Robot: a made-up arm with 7 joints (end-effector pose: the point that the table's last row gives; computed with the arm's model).
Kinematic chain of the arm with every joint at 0, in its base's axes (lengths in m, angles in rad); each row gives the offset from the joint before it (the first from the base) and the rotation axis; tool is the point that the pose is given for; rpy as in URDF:
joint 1: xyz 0 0 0.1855 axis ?
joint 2: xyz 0 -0.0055 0.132 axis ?
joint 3: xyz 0 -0.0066 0.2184 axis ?
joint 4: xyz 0 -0.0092 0.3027 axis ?
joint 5: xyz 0 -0.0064 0.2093 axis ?
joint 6: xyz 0 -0.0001 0.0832 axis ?
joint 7: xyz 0 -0.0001 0.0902 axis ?
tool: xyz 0 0 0 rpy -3.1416 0 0
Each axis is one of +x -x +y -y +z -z.
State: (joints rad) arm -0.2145 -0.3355 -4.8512 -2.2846 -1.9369 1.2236 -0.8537
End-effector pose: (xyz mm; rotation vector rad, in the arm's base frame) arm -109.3 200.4 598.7 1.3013 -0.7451 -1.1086
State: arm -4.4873 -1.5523 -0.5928 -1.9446 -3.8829 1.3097 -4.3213
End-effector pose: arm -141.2 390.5 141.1 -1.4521 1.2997 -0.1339
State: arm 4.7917 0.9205 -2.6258 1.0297 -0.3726 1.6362 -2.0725
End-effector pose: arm -90.1 326.0 885.5 -1.3692 -0.7216 -0.7297
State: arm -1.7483 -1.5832 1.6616 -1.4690 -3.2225 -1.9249 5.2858
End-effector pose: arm -123.7 -663.9 323.9 -1.4766 1.5349 2.0615
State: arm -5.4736 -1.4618 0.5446 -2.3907 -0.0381 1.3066 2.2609
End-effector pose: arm -169.7 354.9 111.6 0.6148 0.6724 -1.5023
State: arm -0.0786 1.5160 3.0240 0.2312 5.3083 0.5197 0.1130
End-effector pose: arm 870.0 22.2 471.7 0.7715 -2.0733 -0.9889
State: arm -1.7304 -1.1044 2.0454 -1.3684 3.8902 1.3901 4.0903
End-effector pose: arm -184.2 -415.9 715.6 0.3843 2.3153 -1.5341
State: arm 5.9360 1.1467 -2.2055 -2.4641 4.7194 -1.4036 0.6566
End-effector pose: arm 353.5 16.2 252.5 0.5297 0.3412 -1.2608
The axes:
joint 1: -z
joint 2: +y
joint 3: -z
joint 4: +y
joint 5: -z
joint 6: +y
joint 7: -z

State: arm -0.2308 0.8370 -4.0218 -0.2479 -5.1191 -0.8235 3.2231
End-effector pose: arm 678.9 206.6 812.9 1.7213 -0.2577 -2.0490
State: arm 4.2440 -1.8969 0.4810 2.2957 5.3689 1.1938 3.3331
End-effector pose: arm 201.6 -256.3 430.4 2.4161 0.2773 1.4197
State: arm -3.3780 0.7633 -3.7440 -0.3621 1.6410 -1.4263 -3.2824
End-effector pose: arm -635.7 -138.2 814.8 0.9564 0.8868 0.0698
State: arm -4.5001 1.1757 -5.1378 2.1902 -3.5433 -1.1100 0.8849
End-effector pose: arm -268.9 -237.4 320.1 0.9108 0.7245 -2.2006
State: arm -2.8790 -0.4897 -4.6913 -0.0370 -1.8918 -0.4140 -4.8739
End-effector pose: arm 452.0 -112.4 1085.0 -1.4378 -1.8124 0.5445
